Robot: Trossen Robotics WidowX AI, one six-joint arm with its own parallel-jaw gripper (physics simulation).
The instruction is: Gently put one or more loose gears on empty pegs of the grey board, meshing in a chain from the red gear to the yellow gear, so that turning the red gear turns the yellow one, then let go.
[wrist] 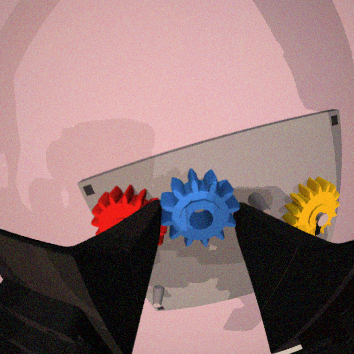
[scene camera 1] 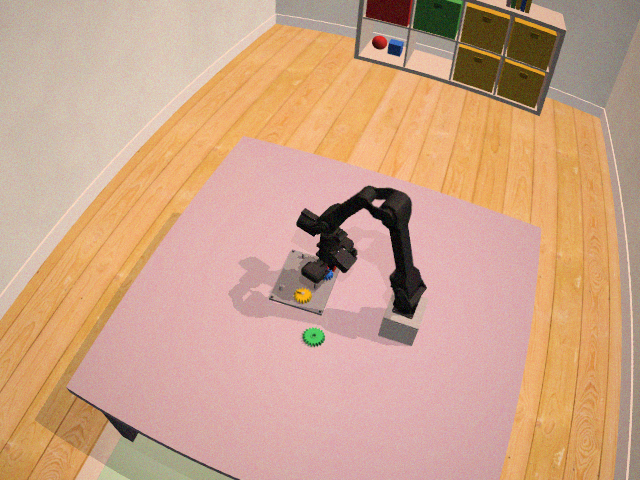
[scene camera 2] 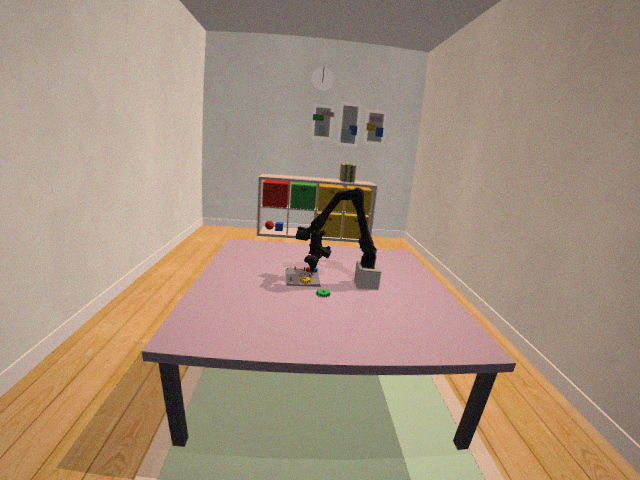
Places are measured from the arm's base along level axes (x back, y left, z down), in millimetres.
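Where they show: gripper, fingertip midpoint: [wrist: 198, 208] [scene camera 1: 326, 274] [scene camera 2: 313, 270]; arm's base, link origin: [scene camera 1: 405, 306] [scene camera 2: 367, 265].
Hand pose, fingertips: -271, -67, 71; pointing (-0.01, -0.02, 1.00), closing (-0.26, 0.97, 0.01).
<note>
Things, the pixels of their top centre, and the offset from my fingertips, as dx, dy, dz. "pt": a spot on its surface instead. Level surfaces: height alone.
- blue gear, top centre: [wrist: 200, 219] [scene camera 1: 326, 272] +1, +0, -11
- grey board, top centre: [wrist: 248, 260] [scene camera 1: 306, 276] [scene camera 2: 303, 272] -54, +29, +4
- red gear, surface spot: [wrist: 120, 212] pt +0, -48, +12
- yellow gear, top centre: [wrist: 319, 216] [scene camera 1: 303, 293] [scene camera 2: 305, 278] -37, +92, +9
- green gear, top centre: [scene camera 1: 313, 335] [scene camera 2: 323, 291] +50, +211, +18
- pink table, surface height: dz +35
My gripper [scene camera 1: 326, 270] [scene camera 2: 312, 266] [wrist: 198, 208] is shut on the blue gear [scene camera 1: 329, 275] [wrist: 200, 217] and holds it low over the grey board [scene camera 1: 289, 273] [scene camera 2: 294, 277] [wrist: 280, 140], beside the red gear [wrist: 120, 212]. Whether the blue gear touches the red gear or a peg below is hidden. The yellow gear [scene camera 1: 302, 295] [scene camera 2: 305, 280] [wrist: 312, 205] sits at the board's other end. One bare peg [wrist: 258, 201] stands between the blue and yellow gears; another bare peg [wrist: 158, 295] stands near a board corner. The green gear [scene camera 1: 313, 336] [scene camera 2: 323, 292] lies flat on the table, off the board.
The pink table [scene camera 1: 413, 403] [scene camera 2: 336, 325] carries the board and the arm's grey base block [scene camera 1: 399, 330] [scene camera 2: 367, 279], which stands to the right of the board in both scene views. A shelf unit [scene camera 1: 449, 82] [scene camera 2: 315, 178] stands on the floor beyond the table.
</note>
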